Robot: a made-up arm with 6 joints.
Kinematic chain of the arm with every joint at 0, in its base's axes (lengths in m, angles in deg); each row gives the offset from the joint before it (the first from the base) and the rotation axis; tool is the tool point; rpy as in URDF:
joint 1: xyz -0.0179 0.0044 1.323 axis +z
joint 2: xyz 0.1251 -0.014 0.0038 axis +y
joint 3: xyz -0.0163 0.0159 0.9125 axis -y
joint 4: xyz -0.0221 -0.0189 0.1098 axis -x
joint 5: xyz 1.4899 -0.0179 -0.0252 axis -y
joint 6: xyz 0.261 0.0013 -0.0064 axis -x
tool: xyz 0.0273 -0.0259 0.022 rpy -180 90 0
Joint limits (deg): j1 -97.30..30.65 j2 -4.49..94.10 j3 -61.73..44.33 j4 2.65..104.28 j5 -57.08..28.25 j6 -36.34..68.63
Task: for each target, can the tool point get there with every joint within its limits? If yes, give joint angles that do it. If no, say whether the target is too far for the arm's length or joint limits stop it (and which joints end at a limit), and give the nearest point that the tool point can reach.
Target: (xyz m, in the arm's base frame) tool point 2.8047 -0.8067 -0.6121
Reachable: no: too far | nearest point 2.1805 -0.6273 0.0339 | short by 0.916 m
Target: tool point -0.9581 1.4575 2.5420
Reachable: no: joint limits stop it (at a limit: joint 2, joint 3, joint 4, joint 5, joint 6) | nearest point -0.2966 0.4352 0.7573 | short by 2.161 m
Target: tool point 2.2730 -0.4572 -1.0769
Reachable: no: too far | nearest point 1.8342 -0.3688 -0.2664 | short by 0.926 m
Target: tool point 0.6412 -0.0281 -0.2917
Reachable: yes | joints 4.79 86.48 -15.73 20.53 -28.99 39.92
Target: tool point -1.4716 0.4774 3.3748
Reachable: no: joint limits stop it (at a limit: joint 1, joint 2, joint 3, joint 4, joint 5, joint 6) | nearest point -0.4002 -0.8896 3.6036 | short by 1.752 m
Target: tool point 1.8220 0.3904 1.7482
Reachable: yes | joints 12.94 5.00 -16.04 49.77 4.56 -2.56
